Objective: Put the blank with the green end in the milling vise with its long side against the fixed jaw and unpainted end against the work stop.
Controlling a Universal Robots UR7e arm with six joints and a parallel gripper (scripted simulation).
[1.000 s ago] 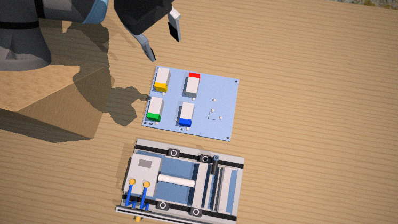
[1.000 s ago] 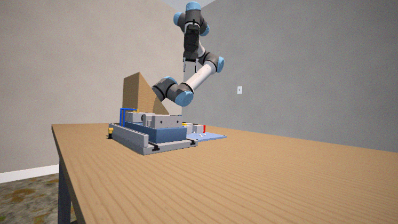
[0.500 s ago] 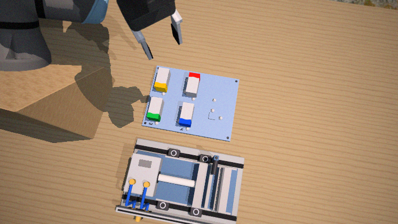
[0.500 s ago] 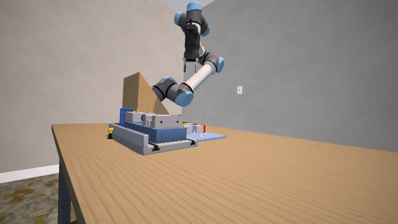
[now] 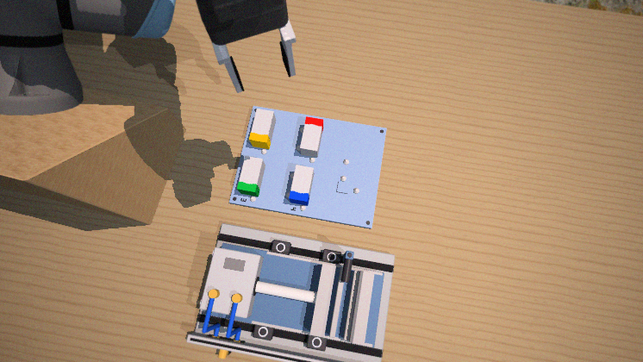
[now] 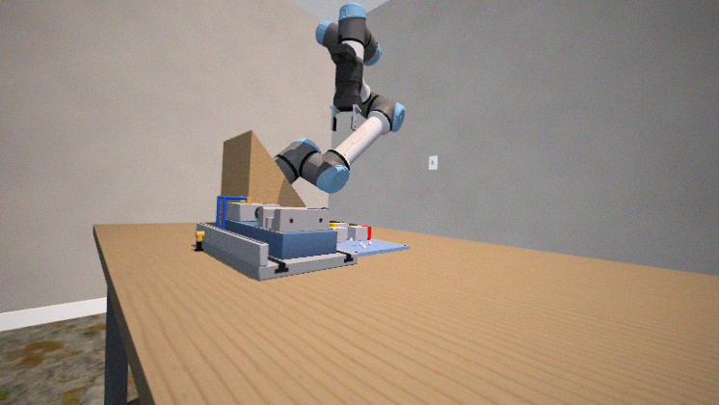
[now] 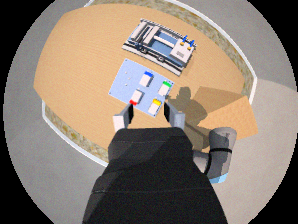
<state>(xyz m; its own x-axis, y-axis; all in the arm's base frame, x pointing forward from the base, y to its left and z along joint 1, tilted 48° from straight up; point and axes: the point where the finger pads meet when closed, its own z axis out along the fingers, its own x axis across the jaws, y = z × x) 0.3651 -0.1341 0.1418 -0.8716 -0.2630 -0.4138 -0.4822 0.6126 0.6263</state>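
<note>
Right now my hand is 50 mm past the green-ended blank, 50 mm to the left of it and 290 mm above it. Round my hand: yellow-ended blank 50 mm behind, 50 mm to the left, 290 mm below; red-ended blank 40 mm ahead, 40 mm to the left, 290 mm below; blue-ended blank 40 mm ahead, 50 mm to the right, 290 mm below.
</note>
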